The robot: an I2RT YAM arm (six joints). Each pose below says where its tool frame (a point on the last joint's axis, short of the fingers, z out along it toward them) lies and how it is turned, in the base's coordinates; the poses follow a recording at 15 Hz.
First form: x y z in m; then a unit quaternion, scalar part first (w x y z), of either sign.
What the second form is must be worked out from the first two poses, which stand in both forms.
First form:
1: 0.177 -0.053 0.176 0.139 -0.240 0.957 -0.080
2: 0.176 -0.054 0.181 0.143 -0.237 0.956 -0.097
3: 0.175 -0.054 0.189 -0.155 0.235 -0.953 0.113
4: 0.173 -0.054 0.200 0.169 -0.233 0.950 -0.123
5: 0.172 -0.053 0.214 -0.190 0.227 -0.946 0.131
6: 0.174 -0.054 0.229 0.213 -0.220 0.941 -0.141
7: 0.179 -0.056 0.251 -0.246 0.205 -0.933 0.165
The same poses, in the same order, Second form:
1: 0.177 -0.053 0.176 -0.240 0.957 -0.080 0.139
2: 0.176 -0.054 0.181 -0.237 0.956 -0.097 0.143
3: 0.175 -0.054 0.189 -0.235 0.953 -0.113 0.155
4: 0.173 -0.054 0.200 -0.233 0.950 -0.123 0.169
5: 0.172 -0.053 0.214 -0.227 0.946 -0.131 0.190
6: 0.174 -0.054 0.229 -0.220 0.941 -0.141 0.213
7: 0.179 -0.056 0.251 -0.205 0.933 -0.165 0.246
